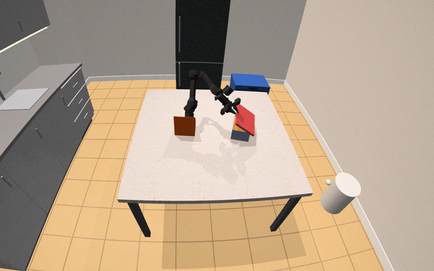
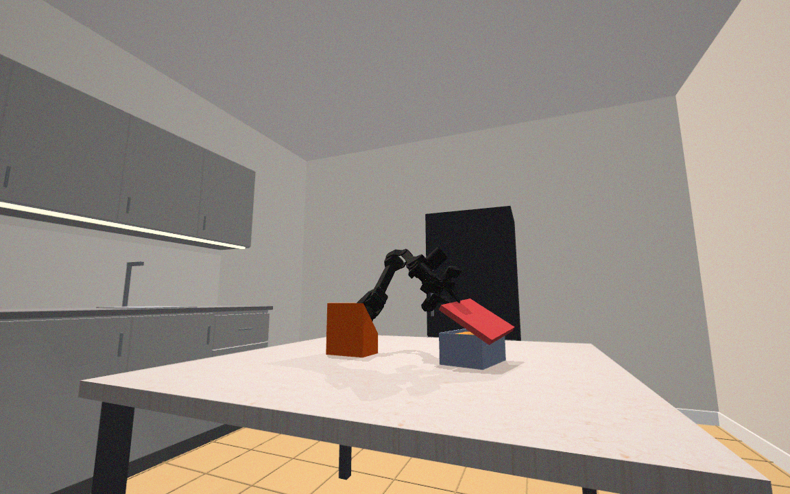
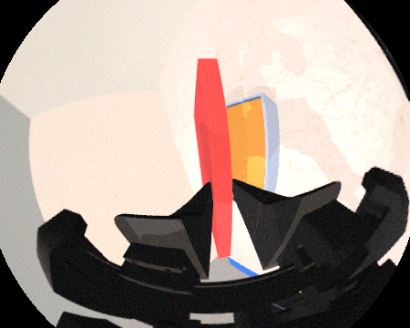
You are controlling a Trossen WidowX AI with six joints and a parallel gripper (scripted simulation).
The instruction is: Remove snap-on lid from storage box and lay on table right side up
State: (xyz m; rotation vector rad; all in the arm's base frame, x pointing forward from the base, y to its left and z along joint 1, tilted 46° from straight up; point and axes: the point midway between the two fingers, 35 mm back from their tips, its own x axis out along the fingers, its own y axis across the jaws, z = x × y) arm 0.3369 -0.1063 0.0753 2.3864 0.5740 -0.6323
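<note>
My gripper tip is now 7 cm short of the red lid, 2 cm to the left of it and 4 cm above it. From my gripper tip the other things lie so: grey-blue storage box 5 cm ahead, 1 cm to the right, 13 cm below.
</note>
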